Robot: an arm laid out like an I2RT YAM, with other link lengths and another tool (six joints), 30 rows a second.
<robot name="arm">
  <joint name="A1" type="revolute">
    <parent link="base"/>
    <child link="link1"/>
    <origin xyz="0 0 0.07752" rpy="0 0 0"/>
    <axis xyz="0 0 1"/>
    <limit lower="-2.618" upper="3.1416"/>
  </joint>
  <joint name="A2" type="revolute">
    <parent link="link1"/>
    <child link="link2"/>
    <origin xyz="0.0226 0.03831 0.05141" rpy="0 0 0"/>
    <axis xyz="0 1 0"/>
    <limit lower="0" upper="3.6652"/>
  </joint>
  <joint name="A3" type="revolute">
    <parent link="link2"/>
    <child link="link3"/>
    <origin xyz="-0.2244 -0.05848 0" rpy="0 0 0"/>
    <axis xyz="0 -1 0"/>
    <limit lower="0" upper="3.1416"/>
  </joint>
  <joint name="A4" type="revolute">
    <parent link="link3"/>
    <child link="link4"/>
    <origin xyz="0.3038 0.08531 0.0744" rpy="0 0 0"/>
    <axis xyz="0 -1 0"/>
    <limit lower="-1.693" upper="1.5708"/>
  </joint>
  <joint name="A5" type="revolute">
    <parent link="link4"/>
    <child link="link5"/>
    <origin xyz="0.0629 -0.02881 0.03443" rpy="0 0 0"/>
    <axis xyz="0 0 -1"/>
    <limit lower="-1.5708" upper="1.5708"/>
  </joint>
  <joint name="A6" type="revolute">
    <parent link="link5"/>
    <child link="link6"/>
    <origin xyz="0.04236 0 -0.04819" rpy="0 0 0"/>
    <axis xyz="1 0 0"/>
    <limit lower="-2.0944" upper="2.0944"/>
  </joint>
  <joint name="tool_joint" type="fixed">
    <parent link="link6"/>
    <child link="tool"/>
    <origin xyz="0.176 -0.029 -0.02" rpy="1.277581 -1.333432 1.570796"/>
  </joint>
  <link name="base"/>
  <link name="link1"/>
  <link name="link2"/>
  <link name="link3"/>
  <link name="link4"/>
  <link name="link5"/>
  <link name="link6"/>
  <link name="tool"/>
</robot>
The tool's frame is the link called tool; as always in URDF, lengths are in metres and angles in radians.
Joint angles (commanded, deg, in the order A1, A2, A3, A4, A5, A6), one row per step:
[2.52, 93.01, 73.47, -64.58, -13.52, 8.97]
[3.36, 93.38, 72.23, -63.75, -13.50, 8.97]
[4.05, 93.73, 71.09, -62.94, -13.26, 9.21]
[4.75, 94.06, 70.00, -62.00, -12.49, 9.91]
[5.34, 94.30, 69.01, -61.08, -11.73, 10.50]
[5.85, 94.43, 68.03, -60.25, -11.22, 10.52]
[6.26, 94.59, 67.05, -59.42, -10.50, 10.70]
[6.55, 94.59, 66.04, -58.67, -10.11, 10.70]
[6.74, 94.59, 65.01, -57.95, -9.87, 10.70]
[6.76, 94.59, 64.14, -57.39, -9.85, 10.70]
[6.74, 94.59, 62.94, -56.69, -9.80, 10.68]
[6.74, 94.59, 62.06, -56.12, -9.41, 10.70]
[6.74, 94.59, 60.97, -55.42, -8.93, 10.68]
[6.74, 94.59, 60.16, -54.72, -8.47, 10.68]
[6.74, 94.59, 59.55, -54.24, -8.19, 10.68]
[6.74, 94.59, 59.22, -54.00, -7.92, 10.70]
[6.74, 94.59, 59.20, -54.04, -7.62, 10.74]
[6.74, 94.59, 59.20, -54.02, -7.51, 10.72]
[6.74, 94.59, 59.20, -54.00, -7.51, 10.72]
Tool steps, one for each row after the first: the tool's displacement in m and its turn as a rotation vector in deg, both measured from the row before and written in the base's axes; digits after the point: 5 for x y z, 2 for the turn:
[-0.00458, 0.00460, -0.00867, -0.06, 0.78, 0.84]
[-0.00419, 0.00291, -0.00806, -0.27, 0.72, 0.44]
[-0.00350, 0.00110, -0.00786, -0.76, 0.58, -0.04]
[-0.00276, 0.00047, -0.00680, -0.76, 0.37, -0.04]
[-0.00272, 0.00068, -0.00603, -0.53, 0.23, 0.46]
[-0.00272, -0.00067, -0.00618, -0.74, 0.27, 0.19]
[-0.00290, -0.00020, -0.00533, -0.42, 0.21, 0.27]
[-0.00318, -0.00024, -0.00534, -0.27, 0.28, 0.18]
[-0.00286, -0.00031, -0.00442, -0.06, 0.31, 0.02]
[-0.00433, -0.00082, -0.00601, -0.11, 0.49, 0.00]
[-0.00285, -0.00183, -0.00447, -0.42, 0.27, -0.03]
[-0.00364, -0.00229, -0.00548, -0.52, 0.33, 0.01]
[-0.00185, -0.00199, -0.00415, -0.47, 0.06, -0.01]
[-0.00170, -0.00128, -0.00306, -0.29, 0.10, 0.00]
[-0.00098, -0.00115, -0.00165, -0.28, 0.06, -0.02]
[-0.00022, -0.00117, -0.00009, -0.31, 0.03, -0.04]
[0.00016, -0.00041, -0.00002, -0.11, -0.04, 0.02]
[0.00010, 0.00001, -0.00001, 0.00, -0.02, 0.00]

